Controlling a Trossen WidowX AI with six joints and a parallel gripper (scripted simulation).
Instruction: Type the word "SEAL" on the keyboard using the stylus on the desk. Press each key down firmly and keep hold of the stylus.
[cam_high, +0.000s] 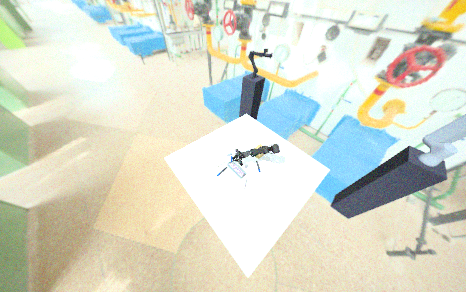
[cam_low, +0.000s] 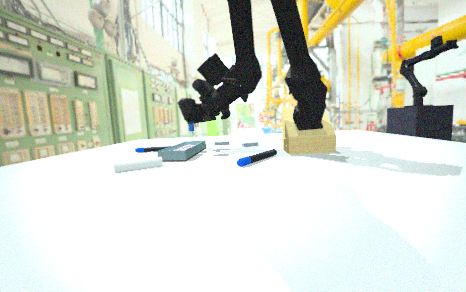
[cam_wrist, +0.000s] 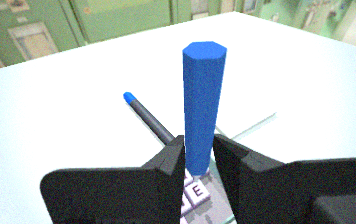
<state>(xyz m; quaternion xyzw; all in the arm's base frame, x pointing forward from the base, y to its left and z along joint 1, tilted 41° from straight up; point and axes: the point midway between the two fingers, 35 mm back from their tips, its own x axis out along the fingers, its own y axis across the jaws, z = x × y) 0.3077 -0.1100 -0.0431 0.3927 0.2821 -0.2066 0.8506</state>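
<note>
Right now the S key is 8 cm to the left of my gripper tip, 8 cm below it and 2 cm behind it. From my gripper tip the other things lie so: white cylinder 25 cm to the left, 8 cm below, 7 cm ahead; then blue stylus 2 cm below; then grey piece 19 cm behind, 9 cm below, 3 cm to the right.
</note>
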